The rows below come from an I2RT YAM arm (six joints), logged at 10 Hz.
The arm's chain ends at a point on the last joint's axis. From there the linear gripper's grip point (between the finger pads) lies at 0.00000 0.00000 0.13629 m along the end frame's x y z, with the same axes.
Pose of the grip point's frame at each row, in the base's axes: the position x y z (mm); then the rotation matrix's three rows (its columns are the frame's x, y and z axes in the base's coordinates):
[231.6 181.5 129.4], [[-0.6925 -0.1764 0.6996], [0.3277 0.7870 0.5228], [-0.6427 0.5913 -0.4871]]
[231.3 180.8 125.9], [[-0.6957 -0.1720 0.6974], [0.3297 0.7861 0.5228], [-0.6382 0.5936 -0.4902]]
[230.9 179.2 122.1], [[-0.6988 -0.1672 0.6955], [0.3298 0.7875 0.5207], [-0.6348 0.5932 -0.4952]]
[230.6 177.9 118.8], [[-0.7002 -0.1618 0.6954], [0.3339 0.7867 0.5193], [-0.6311 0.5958 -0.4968]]
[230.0 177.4 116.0], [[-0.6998 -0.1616 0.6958], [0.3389 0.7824 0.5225], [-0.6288 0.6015 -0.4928]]
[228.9 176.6 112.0], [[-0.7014 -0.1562 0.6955], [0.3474 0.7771 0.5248], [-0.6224 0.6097 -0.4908]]
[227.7 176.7 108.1], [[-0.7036 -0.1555 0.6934], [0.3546 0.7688 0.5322], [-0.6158 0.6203 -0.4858]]
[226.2 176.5 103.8], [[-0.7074 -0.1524 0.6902], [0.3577 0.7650 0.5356], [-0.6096 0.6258 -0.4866]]
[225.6 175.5 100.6], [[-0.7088 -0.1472 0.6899], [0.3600 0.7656 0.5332], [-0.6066 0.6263 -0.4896]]
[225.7 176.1 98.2], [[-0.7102 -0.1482 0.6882], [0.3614 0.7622 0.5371], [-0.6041 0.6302 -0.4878]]
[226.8 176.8 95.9], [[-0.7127 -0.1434 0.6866], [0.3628 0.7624 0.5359], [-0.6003 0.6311 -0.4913]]
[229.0 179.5 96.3], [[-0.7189 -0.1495 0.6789], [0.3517 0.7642 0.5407], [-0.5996 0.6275 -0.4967]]
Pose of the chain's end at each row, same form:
[136.3 110.2 195.8], [[-0.6925 -0.1764 0.6996], [0.3277 0.7870 0.5228], [-0.6427 0.5913 -0.4871]]
[136.3 109.5 192.7], [[-0.6957 -0.1720 0.6974], [0.3297 0.7861 0.5228], [-0.6382 0.5936 -0.4902]]
[136.1 108.2 189.6], [[-0.6988 -0.1672 0.6955], [0.3298 0.7875 0.5207], [-0.6348 0.5932 -0.4952]]
[135.8 107.1 186.5], [[-0.7002 -0.1618 0.6954], [0.3339 0.7867 0.5193], [-0.6311 0.5958 -0.4968]]
[135.2 106.2 183.2], [[-0.6998 -0.1616 0.6958], [0.3389 0.7824 0.5225], [-0.6288 0.6015 -0.4928]]
[134.1 105.1 178.9], [[-0.7014 -0.1562 0.6955], [0.3474 0.7771 0.5248], [-0.6224 0.6097 -0.4908]]
[133.2 104.2 174.3], [[-0.7036 -0.1555 0.6934], [0.3546 0.7688 0.5322], [-0.6158 0.6203 -0.4858]]
[132.1 103.5 170.1], [[-0.7074 -0.1524 0.6902], [0.3577 0.7650 0.5356], [-0.6096 0.6258 -0.4866]]
[131.6 102.8 167.3], [[-0.7088 -0.1472 0.6899], [0.3600 0.7656 0.5332], [-0.6066 0.6263 -0.4896]]
[131.9 102.9 164.7], [[-0.7102 -0.1482 0.6882], [0.3614 0.7622 0.5371], [-0.6041 0.6302 -0.4878]]
[133.2 103.8 162.9], [[-0.7127 -0.1434 0.6866], [0.3628 0.7624 0.5359], [-0.6003 0.6311 -0.4913]]
[136.5 105.8 164.0], [[-0.7189 -0.1495 0.6789], [0.3517 0.7642 0.5407], [-0.5996 0.6275 -0.4967]]

